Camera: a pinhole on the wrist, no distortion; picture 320 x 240 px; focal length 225.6 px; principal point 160.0 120.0 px. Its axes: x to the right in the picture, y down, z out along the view. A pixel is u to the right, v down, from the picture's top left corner.
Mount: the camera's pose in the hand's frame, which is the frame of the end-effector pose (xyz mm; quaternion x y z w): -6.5 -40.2 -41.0 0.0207 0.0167 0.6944 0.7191
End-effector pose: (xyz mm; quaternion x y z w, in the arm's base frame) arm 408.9 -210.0 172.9 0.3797 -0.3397 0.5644 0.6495
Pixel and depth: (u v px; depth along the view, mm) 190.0 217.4 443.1
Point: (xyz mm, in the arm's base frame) 358.7 -651.2 223.8
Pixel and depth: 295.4 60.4 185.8
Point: 346.8 -303.1 297.8
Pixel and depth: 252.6 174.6 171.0
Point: 372.4 -341.0 208.2
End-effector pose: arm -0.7 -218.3 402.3 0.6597 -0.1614 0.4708 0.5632
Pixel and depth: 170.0 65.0 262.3
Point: 155.2 -380.1 457.4
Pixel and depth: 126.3 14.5 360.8
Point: 301.9 -406.9 509.6
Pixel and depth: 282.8 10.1 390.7
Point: 134.2 -506.7 694.9
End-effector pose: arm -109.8 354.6 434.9 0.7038 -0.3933 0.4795 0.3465
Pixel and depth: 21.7 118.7 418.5
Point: 308.7 162.7 297.6
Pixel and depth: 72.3 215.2 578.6
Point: 289.1 47.7 25.9
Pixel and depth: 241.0 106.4 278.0
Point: -58.8 118.3 397.3
